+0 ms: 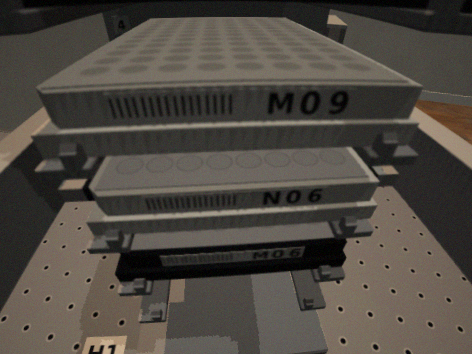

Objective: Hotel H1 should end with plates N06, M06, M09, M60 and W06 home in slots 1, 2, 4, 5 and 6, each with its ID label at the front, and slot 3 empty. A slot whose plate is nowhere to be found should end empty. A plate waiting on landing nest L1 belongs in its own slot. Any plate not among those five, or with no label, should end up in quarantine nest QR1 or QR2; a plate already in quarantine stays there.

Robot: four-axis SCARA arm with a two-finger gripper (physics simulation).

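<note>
Plate M09 (227, 107), grey-white with its label at the front, is the uppermost plate seen in hotel H1, its base at the support hooks. My gripper (227, 100) has one finger along each long side of it and is shut on it; the contact faces are partly hidden. Plate N06 (232, 197), light with its label at the front, lies one level below. Plate M06 (230, 257), black with a label at the front, lies below that. Under M06 a lower pair of supports (154, 314) (309, 302) bears no plate. The nests do not show.
The H1 tag (103, 347) lies at the bottom left beside the hotel's foot. A perforated deck (395, 260) spreads on both sides below. A tag marked 4 (121, 24) shows behind at the upper left. Wooden floor (450, 120) and a pale block (337, 21) show at the right.
</note>
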